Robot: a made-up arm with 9 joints. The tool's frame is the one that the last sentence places.
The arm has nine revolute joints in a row. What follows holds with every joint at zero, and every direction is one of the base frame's. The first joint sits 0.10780 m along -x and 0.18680 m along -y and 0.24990 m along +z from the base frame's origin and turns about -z. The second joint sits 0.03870 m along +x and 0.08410 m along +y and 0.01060 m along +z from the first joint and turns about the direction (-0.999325, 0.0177, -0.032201). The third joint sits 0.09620 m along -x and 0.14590 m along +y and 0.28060 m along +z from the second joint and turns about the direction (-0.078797, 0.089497, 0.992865). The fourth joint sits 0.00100 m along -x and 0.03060 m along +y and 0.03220 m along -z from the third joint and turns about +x. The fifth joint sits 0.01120 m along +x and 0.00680 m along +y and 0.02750 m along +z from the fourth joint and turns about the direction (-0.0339, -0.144, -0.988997). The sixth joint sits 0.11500 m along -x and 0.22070 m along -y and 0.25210 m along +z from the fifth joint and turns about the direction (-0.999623, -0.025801, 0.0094). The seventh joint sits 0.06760 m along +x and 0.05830 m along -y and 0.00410 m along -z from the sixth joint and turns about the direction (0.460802, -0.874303, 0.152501). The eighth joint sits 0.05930 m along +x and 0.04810 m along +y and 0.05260 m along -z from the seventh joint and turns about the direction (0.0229, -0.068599, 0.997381). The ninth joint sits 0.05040 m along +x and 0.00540 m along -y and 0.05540 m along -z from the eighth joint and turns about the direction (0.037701, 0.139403, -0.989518). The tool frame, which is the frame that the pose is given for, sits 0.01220 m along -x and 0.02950 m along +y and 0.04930 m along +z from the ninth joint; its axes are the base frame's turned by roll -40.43, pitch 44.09 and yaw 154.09 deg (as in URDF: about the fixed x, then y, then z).
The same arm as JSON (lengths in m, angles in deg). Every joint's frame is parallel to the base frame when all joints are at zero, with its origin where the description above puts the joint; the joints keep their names.
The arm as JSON. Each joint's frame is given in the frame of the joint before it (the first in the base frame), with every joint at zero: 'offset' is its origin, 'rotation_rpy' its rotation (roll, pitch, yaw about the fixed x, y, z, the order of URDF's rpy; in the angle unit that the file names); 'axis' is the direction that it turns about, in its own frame. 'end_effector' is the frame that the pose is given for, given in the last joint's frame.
{
  "length_unit": "m",
  "angle_unit": "deg",
  "chain": [
    {
      "id": "joint 1",
      "offset": [
        -0.1078,
        -0.1868,
        0.2499
      ],
      "rotation_rpy": [
        0.0,
        0.0,
        0.0
      ],
      "axis": "-z"
    },
    {
      "id": "joint 2",
      "offset": [
        0.0387,
        0.0841,
        0.0106
      ],
      "rotation_rpy": [
        0.0,
        0.0,
        0.0
      ],
      "axis": [
        -0.999325,
        0.0177,
        -0.032201
      ]
    },
    {
      "id": "joint 3",
      "offset": [
        -0.0962,
        0.1459,
        0.2806
      ],
      "rotation_rpy": [
        0.0,
        0.0,
        0.0
      ],
      "axis": [
        -0.078797,
        0.089497,
        0.992865
      ]
    },
    {
      "id": "joint 4",
      "offset": [
        -0.001,
        0.0306,
        -0.0322
      ],
      "rotation_rpy": [
        0.0,
        0.0,
        0.0
      ],
      "axis": "+x"
    },
    {
      "id": "joint 5",
      "offset": [
        0.0112,
        0.0068,
        0.0275
      ],
      "rotation_rpy": [
        0.0,
        0.0,
        0.0
      ],
      "axis": [
        -0.0339,
        -0.144,
        -0.988997
      ]
    },
    {
      "id": "joint 6",
      "offset": [
        -0.115,
        -0.2207,
        0.2521
      ],
      "rotation_rpy": [
        0.0,
        0.0,
        0.0
      ],
      "axis": [
        -0.999623,
        -0.025801,
        0.0094
      ]
    },
    {
      "id": "joint 7",
      "offset": [
        0.0676,
        -0.0583,
        -0.0041
      ],
      "rotation_rpy": [
        0.0,
        0.0,
        0.0
      ],
      "axis": [
        0.460802,
        -0.874303,
        0.152501
      ]
    },
    {
      "id": "joint 8",
      "offset": [
        0.0593,
        0.0481,
        -0.0526
      ],
      "rotation_rpy": [
        0.0,
        0.0,
        0.0
      ],
      "axis": [
        0.0229,
        -0.068599,
        0.997381
      ]
    },
    {
      "id": "joint 9",
      "offset": [
        0.0504,
        -0.0054,
        -0.0554
      ],
      "rotation_rpy": [
        0.0,
        0.0,
        0.0
      ],
      "axis": [
        0.037701,
        0.139403,
        -0.989518
      ]
    }
  ],
  "end_effector": {
    "offset": [
      -0.0122,
      0.0295,
      0.0493
    ],
    "rotation_rpy": [
      -40.43,
      44.09,
      154.09
    ]
  }
}

